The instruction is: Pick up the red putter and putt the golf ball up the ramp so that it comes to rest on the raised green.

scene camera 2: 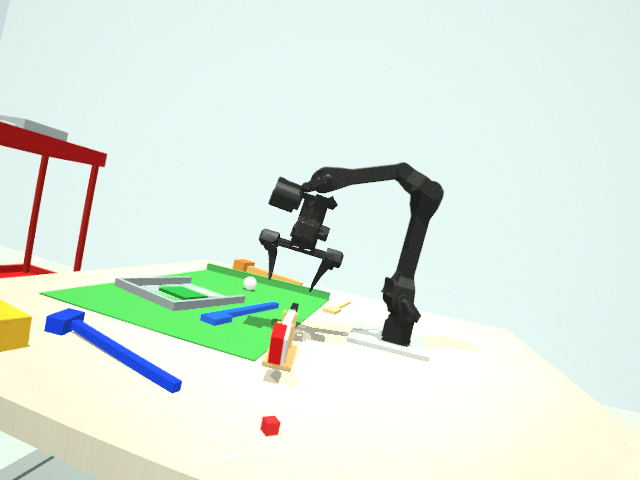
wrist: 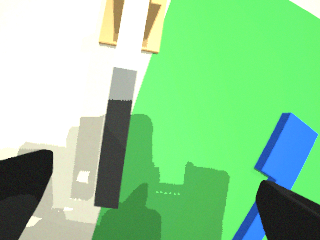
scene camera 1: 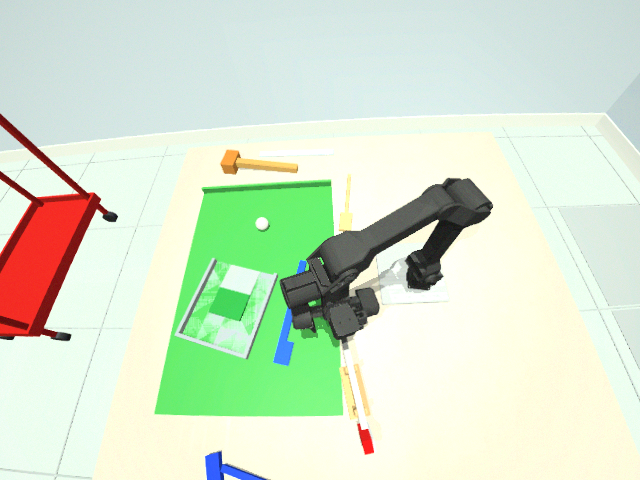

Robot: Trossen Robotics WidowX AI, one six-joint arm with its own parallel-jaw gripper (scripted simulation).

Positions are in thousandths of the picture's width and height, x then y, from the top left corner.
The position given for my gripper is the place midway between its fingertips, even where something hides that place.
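From scene camera 1 you'd see my gripper (scene camera 1: 523,682), which is open and holding nothing, plus an orange mallet (scene camera 1: 363,334), a blue bar (scene camera 1: 441,743), a green mat (scene camera 1: 309,793) and a tan wooden stand (scene camera 1: 548,834). Scene camera 2 gives me a blue mallet (scene camera 2: 93,674), and it shows the blue bar (scene camera 2: 345,661), the green mat (scene camera 2: 388,701) and my gripper (scene camera 2: 452,595) too. The wrist view shows my gripper (wrist: 498,740) and the green mat (wrist: 658,415). The blue mallet is out of frame in the wrist view, and the orange mallet is out of frame in the wrist view as well.
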